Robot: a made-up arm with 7 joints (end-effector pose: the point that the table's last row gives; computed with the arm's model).
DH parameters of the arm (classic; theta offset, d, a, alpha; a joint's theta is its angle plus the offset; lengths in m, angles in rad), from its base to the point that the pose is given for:
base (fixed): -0.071 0 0 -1.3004
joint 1: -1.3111 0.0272 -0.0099 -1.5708
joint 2: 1.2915 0 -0.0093 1.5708
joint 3: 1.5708 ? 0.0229 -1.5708
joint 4: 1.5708 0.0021 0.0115 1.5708
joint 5: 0 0.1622 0 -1.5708
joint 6: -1.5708 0 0.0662 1.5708
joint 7: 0 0 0 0
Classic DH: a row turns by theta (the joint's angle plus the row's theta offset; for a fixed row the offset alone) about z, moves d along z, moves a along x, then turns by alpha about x.
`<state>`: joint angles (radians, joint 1 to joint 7).
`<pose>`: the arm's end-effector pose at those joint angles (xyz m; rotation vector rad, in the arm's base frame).
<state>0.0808 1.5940 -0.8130 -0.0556 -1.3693 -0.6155 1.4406</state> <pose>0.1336 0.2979 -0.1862 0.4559 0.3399 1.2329</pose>
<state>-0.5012 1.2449 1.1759 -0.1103 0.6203 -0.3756 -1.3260</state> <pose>0.1140 0.3148 0.1603 1.8336 0.2738 0.2023</pose>
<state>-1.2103 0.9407 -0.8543 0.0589 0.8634 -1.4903 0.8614</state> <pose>0.3079 0.0530 -0.0896 0.5914 -1.8226 -1.3905</pose>
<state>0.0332 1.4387 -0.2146 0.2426 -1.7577 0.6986 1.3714</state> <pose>0.1695 0.3423 -0.1765 0.5127 1.2487 1.3811</pose>
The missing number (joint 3, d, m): -0.27
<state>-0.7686 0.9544 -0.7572 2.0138 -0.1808 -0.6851 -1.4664</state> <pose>0.1815 0.4201 -0.2122 0.3358 1.5139 -0.8691</pose>
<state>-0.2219 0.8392 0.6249 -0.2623 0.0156 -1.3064 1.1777</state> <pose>0.1603 0.2261 -0.0378 -0.0321 -2.0237 0.5205</pose>
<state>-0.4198 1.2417 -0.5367 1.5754 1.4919 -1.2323 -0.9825</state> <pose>0.0635 0.4369 -0.1992 0.6150 2.1050 -2.2013</pose>
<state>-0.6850 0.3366 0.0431 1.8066 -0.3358 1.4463 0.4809</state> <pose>0.1075 0.1425 -0.4010 0.2742 2.7814 0.5188</pose>
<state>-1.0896 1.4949 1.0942 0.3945 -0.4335 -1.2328 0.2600</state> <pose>0.0115 0.3377 0.2057 0.5490 -2.6976 0.9102</pose>
